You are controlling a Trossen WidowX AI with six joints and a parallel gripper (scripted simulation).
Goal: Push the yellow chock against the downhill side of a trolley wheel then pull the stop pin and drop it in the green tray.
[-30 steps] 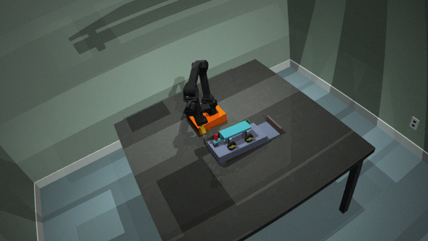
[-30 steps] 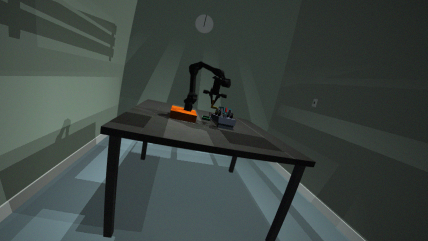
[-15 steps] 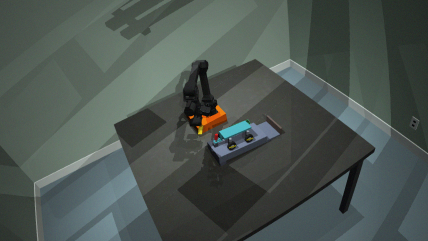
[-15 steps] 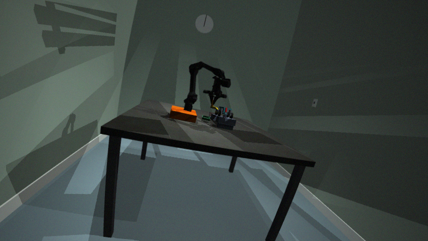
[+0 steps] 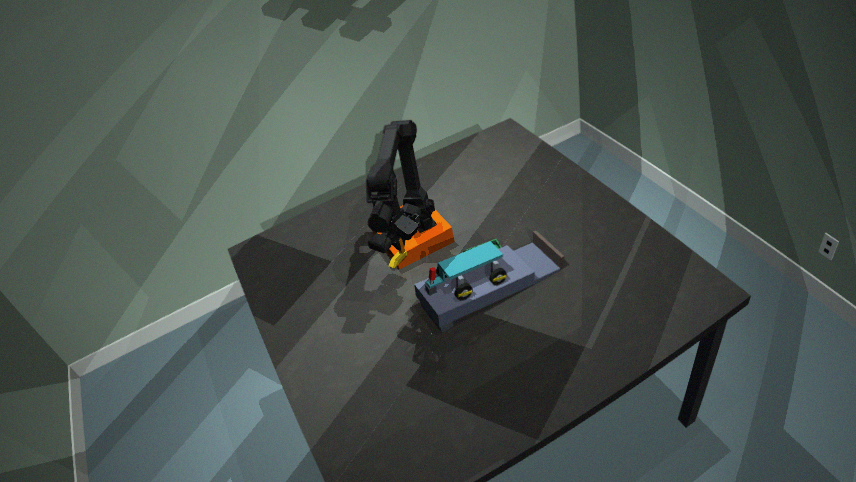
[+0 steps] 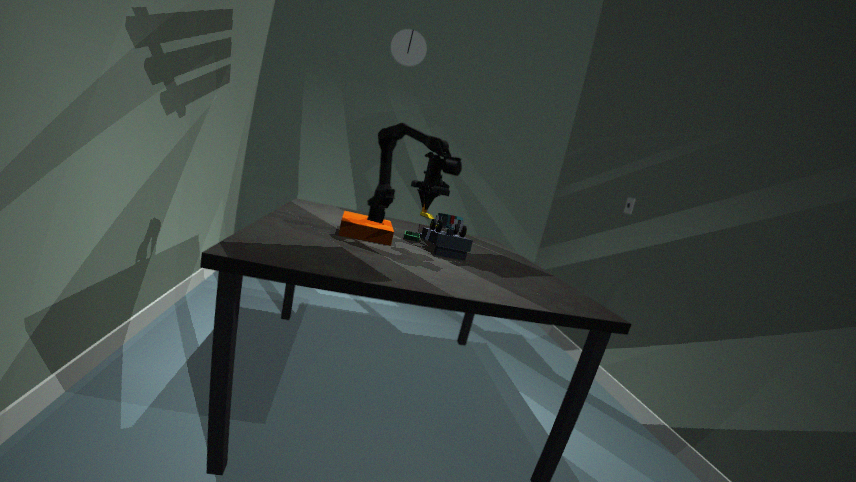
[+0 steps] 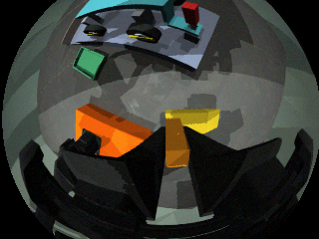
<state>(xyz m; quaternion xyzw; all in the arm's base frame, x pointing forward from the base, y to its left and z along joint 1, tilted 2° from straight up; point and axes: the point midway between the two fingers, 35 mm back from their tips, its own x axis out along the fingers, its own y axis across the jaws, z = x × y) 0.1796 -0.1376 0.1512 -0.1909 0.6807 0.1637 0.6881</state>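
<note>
Now: the teal-topped trolley 150 mm to the left of my gripper tip, 140 mm ahead of it and 60 mm below it. Also, from my gripper tip: grey ramp 160 mm to the left, 140 mm ahead, 130 mm below; then red-headed stop pin 130 mm ahead, 40 mm below, 30 mm to the left; then yellow chock 20 mm to the right, 10 mm below, 10 mm ahead.
</note>
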